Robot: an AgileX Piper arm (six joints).
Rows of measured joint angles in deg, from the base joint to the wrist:
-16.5, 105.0, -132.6, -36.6, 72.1, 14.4
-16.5, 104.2, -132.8, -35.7, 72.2, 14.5
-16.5, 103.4, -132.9, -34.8, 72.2, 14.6
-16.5, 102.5, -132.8, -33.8, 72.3, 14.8
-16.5, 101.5, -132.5, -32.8, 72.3, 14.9
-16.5, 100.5, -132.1, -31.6, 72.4, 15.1
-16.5, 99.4, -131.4, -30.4, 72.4, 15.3
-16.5, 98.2, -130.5, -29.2, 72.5, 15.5
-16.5, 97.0, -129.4, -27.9, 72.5, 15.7
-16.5, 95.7, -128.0, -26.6, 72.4, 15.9
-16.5, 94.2, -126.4, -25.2, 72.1, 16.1
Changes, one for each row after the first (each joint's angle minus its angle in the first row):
0.0, -0.8, -0.2, 0.9, 0.1, 0.1
0.0, -1.6, -0.3, 1.8, 0.1, 0.2
0.0, -2.5, -0.2, 2.8, 0.2, 0.4
0.0, -3.5, 0.1, 3.8, 0.2, 0.5
0.0, -4.5, 0.5, 5.0, 0.3, 0.7
0.0, -5.6, 1.2, 6.2, 0.3, 0.9
0.0, -6.8, 2.1, 7.4, 0.4, 1.1
0.0, -8.0, 3.2, 8.7, 0.4, 1.3
0.0, -9.3, 4.6, 10.0, 0.3, 1.5
0.0, -10.8, 6.2, 11.4, 0.0, 1.7

